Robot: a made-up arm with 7 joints.
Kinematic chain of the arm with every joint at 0, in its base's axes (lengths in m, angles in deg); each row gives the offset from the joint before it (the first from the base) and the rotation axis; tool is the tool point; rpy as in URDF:
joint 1: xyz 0 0 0.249 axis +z
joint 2: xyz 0 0 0 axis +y
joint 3: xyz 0 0 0.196 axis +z
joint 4: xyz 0.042 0 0 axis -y
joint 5: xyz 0.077 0 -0.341 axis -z
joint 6: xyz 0 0 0 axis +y
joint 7: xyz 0.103 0 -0.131 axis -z
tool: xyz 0 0 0 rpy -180 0 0
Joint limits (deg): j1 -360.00..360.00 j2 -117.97..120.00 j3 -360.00..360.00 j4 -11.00..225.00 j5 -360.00..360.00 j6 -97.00..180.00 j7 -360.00..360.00
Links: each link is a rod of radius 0.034 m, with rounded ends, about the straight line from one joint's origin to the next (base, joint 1, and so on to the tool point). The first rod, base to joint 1, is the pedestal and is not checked.
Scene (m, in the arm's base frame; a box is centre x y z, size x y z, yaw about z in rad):
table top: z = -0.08
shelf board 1: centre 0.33 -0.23 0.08 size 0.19 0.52 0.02 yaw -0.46
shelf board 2: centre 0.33 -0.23 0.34 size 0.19 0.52 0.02 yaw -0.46
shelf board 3: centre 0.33 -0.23 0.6 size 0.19 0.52 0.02 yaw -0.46
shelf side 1: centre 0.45 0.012 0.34 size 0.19 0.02 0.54 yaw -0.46
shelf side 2: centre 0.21 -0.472 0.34 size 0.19 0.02 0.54 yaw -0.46
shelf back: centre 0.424 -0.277 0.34 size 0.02 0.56 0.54 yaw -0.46
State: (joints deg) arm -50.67 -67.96 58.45 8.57 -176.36 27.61 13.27
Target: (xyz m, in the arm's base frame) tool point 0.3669 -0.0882 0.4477
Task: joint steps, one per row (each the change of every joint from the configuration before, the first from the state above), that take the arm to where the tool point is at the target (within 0.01 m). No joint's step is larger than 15 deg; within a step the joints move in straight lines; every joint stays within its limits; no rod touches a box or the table.
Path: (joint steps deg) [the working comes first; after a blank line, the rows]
Joints at the target: -59.53 -72.14 45.22 32.77 -176.32 38.60 13.27
Straight joint move there: touches shelf board 2.

1: 3.09 -1.64 -0.10 0.63 -0.20 -14.38 0.00
2: 3.08 -1.65 -0.11 0.62 -0.19 -14.38 0.00
3: 3.09 -1.64 -0.10 0.63 -0.20 -14.38 0.00
4: 3.09 -1.64 -0.11 0.62 -0.19 -14.38 0.00
5: 3.09 -1.65 -0.10 0.63 -0.20 -14.38 0.00
6: -0.79 -9.97 -5.83 4.67 -0.80 10.21 0.00
7: -0.79 -9.97 -5.83 4.68 -0.79 10.22 0.00
8: -0.79 -9.98 -5.83 4.67 -0.80 10.21 0.00
9: -5.48 8.49 1.20 1.76 0.85 13.06 0.00
10: -5.48 8.49 1.19 1.76 0.85 13.07 0.00
11: -5.48 8.49 1.20 1.77 0.86 13.06 0.00
12: -5.49 8.49 1.19 1.76 0.85 13.06 0.00

